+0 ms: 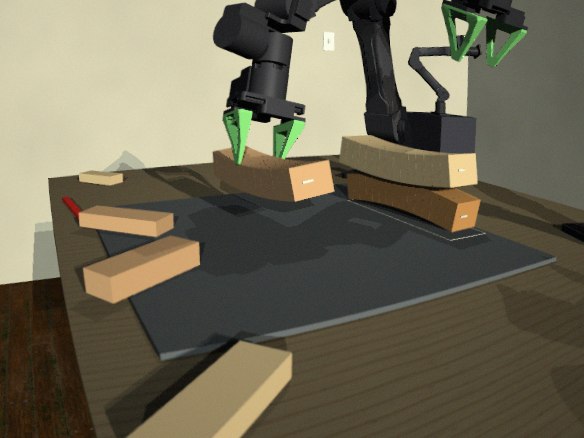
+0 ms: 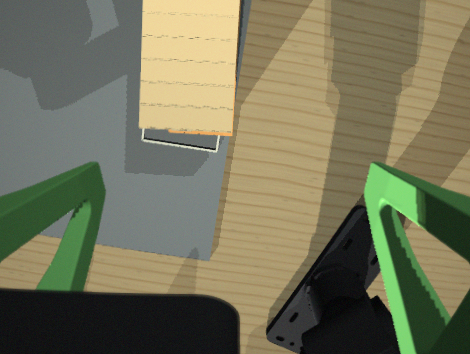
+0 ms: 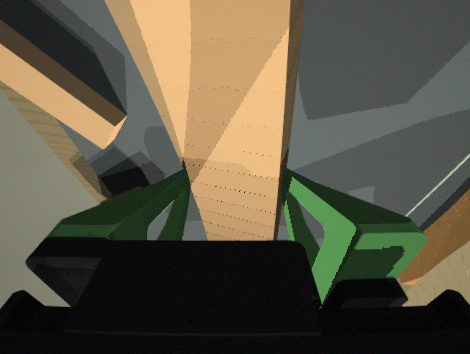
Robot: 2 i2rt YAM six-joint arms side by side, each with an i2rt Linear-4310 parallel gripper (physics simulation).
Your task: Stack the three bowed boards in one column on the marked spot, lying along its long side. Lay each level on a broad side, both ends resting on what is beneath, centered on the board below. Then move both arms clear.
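Places are measured from the left arm's base along level axes (x down, y back, z left), in metres.
Pixels of known places: left gripper, fingertip midpoint: [image 1: 474, 63] [image 2: 234, 177]; right gripper, fingertip midpoint: [image 1: 257, 167] [image 3: 235, 177]; left arm's base at its link origin: [image 2: 331, 284].
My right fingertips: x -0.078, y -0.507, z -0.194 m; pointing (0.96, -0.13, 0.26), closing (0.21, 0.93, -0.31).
Ahead of a thing's pixels: the offset from my right fingertips to its top centre. "*": to the spot under its first point. Level surfaces: height alone.
My right gripper [image 1: 260, 160] [image 3: 235, 177] is shut on a light brown bowed board @(dx -0.029, dy +0.008, dz +0.018 m) [image 1: 260, 179] [image 3: 235, 130], gripping its long sides; the board hangs slightly above the mat, its middle lower than its ends. An orange-brown bowed board @(dx +0.018, dy +0.236, dz -0.013 m) [image 1: 400, 197] [image 3: 445, 245] lies along the marked outline @(* dx +0.071, dy +0.244, dz +0.145 m) [image 1: 451, 240] [image 2: 180, 145], its middle arched up. A pale bowed board @(dx -0.037, dy +0.227, dz -0.018 m) [image 1: 400, 164] [image 2: 187, 60] lies lengthwise on it with its middle bowed down; a gap shows between their near ends. My left gripper [image 1: 476, 63] [image 2: 234, 177] is open and empty, high at the right.
The dark mat @(dx +0.072 m) [image 1: 300, 300] lies under the stack. Straight blocks @(dx +0.051, dy -0.191, dz +0.045 m) [image 1: 122, 220] @(dx +0.045, dy -0.135, dz +0.242 m) [image 1: 142, 270] lie at its left edge, another block @(dx +0.056, dy -0.061, dz +0.479 m) [image 1: 215, 395] at the front and a small block @(dx +0.059, dy -0.315, dz -0.338 m) [image 1: 101, 178] at the back left. A red object @(dx +0.072, dy -0.308, dz -0.088 m) [image 1: 71, 206] and a dark box [image 1: 456, 134] also show.
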